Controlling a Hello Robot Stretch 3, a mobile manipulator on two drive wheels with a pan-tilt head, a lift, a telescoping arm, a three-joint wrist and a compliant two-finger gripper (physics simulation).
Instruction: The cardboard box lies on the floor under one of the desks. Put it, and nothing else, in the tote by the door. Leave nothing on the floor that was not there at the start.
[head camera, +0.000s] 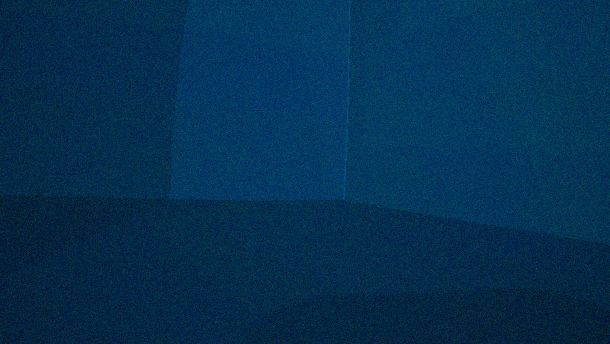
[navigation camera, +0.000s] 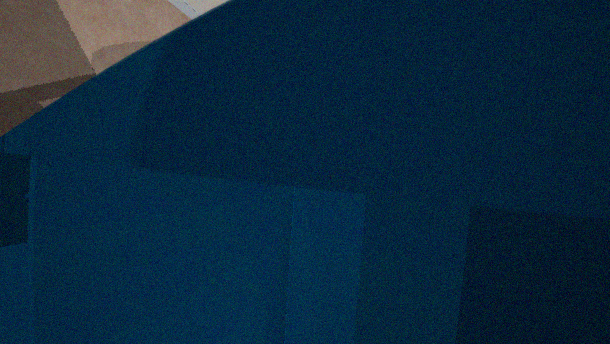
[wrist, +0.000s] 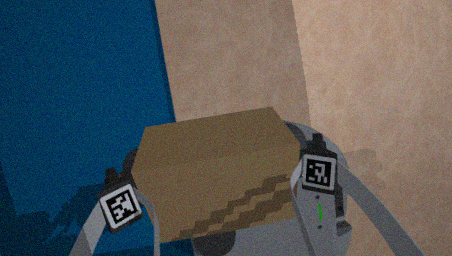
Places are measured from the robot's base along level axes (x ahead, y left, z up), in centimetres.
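Pixels of known places: gripper, fingertip midpoint: (wrist: 215, 155).
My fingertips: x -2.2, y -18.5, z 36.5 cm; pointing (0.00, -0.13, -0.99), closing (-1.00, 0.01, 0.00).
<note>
Behind a point stands the place of what it marks.
The cardboard box (wrist: 220, 165) {x -2.3, y -19.1, z 41.9 cm} is brown and sits between the two fingers of my gripper (wrist: 215, 155) {x -2.2, y -18.5, z 36.5 cm} in the wrist view, raised above the floor. The fingers stand on its left and right sides, and the gripper is shut on it. The head and navigation views show neither the box nor the gripper. The tote and the door do not show in any view.
A blue shelf unit (head camera: 260, 100) {x 50.4, y -5.4, z 110.3 cm} (navigation camera: 325, 260) {x 50.5, y -19.2, z 110.5 cm} fills the head view and most of the navigation view, very near. Its blue side (wrist: 80, 90) {x 21.5, y -29.1, z 7.7 cm} is at the left in the wrist view. Tan floor (navigation camera: 125, 25) {x 37.0, y 74.7, z 0.1 cm} (wrist: 380, 75) {x -46.6, y -22.7, z 0.0 cm} with shadows lies beside it.
</note>
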